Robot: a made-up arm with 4 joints. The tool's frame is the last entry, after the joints. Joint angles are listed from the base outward. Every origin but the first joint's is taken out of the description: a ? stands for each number. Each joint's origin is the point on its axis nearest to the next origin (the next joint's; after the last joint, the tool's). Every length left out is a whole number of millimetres.
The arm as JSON. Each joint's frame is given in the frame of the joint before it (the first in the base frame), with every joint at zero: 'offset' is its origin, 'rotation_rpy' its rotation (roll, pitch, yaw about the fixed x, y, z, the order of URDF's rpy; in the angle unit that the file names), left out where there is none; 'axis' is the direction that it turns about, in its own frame. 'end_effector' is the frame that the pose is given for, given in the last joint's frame.
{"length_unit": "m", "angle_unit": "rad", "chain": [
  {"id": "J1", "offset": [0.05, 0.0, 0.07], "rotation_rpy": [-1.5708, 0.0, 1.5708], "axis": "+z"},
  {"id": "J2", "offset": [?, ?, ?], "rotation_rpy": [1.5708, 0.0, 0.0], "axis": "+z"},
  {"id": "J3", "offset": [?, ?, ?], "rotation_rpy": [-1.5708, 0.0, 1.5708], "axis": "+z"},
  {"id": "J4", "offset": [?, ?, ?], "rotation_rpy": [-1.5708, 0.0, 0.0], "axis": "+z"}
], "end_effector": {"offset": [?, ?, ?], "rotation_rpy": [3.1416, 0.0, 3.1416]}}
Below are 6 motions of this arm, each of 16 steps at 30 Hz.
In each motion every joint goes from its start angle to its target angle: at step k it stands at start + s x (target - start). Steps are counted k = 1, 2, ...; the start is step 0. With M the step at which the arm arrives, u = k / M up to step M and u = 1 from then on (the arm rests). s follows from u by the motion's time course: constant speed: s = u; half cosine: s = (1 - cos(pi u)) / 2; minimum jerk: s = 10 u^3 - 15 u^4 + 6 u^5.
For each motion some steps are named. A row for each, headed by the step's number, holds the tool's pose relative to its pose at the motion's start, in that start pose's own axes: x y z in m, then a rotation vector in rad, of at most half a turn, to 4 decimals.
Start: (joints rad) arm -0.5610 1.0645 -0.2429 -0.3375
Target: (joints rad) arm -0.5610 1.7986 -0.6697 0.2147
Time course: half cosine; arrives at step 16
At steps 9, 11, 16:
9: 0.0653 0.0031 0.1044 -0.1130 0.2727 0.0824
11: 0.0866 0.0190 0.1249 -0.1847 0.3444 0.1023
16: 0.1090 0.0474 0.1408 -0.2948 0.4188 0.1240

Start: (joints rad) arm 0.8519 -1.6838 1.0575 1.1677
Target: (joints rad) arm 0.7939 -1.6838 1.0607 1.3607
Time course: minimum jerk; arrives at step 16
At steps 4, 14, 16:
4: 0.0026 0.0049 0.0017 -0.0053 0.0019 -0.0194
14: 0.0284 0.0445 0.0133 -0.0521 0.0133 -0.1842
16: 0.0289 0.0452 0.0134 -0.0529 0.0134 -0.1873

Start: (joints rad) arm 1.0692 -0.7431 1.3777 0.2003
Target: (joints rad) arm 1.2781 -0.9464 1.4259 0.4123
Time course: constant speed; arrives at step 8
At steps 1, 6, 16:
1: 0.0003 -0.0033 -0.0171 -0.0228 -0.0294 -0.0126
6: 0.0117 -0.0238 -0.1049 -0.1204 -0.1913 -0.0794
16: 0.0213 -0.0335 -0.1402 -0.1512 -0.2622 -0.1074

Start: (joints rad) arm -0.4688 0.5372 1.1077 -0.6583
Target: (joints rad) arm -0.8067 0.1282 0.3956 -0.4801
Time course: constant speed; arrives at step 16
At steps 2, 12, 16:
2: 0.0353 0.0168 0.0352 0.0198 0.0706 -0.0793
12: 0.2585 0.0476 0.1933 0.1833 0.4000 -0.5136
16: 0.3562 0.0230 0.2450 0.2822 0.5202 -0.6959

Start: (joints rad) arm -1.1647 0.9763 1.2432 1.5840
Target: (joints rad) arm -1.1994 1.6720 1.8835 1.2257
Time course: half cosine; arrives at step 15
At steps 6, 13, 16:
6: -0.0070 -0.0830 0.0201 0.2423 0.2252 0.1691
13: -0.0206 -0.2069 0.0140 0.7245 0.5732 0.3237
16: -0.0230 -0.2140 0.0125 0.7601 0.5947 0.3267

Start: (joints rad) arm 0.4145 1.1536 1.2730 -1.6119
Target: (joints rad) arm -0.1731 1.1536 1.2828 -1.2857
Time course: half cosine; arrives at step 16
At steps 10, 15, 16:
10: 0.1094 -0.0101 -0.1697 -0.3757 -0.0751 -0.3803
15: 0.1618 -0.0465 -0.2409 -0.5351 -0.1341 -0.5408
16: 0.1635 -0.0480 -0.2431 -0.5402 -0.1363 -0.5458

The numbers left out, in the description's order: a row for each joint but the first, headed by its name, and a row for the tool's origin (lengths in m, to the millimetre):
J2: 0.11 0.17 0.0
J3: -0.03 -0.19 0.0
J4: 0.21 -0.18 0.0
tool: 0.25 0.12 0.0

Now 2 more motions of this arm.
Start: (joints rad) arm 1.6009 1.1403 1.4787 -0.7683
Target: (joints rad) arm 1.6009 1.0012 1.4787 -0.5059
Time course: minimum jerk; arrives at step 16
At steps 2, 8, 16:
2: 0.0005 0.0011 0.0003 -0.0016 0.0015 -0.0044
8: 0.0192 0.0339 0.0056 -0.0529 0.0448 -0.1375
16: 0.0429 0.0648 0.0060 -0.1117 0.0827 -0.2748

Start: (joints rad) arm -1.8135 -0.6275 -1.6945 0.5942
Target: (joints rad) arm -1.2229 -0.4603 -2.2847 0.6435
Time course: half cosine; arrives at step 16
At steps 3, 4, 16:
3: 0.0040 0.0176 0.0103 -0.0182 0.0127 -0.0463
4: 0.0078 0.0305 0.0180 -0.0308 0.0232 -0.0809
16: 0.1260 0.1718 0.1343 -0.1103 0.2541 -0.5768

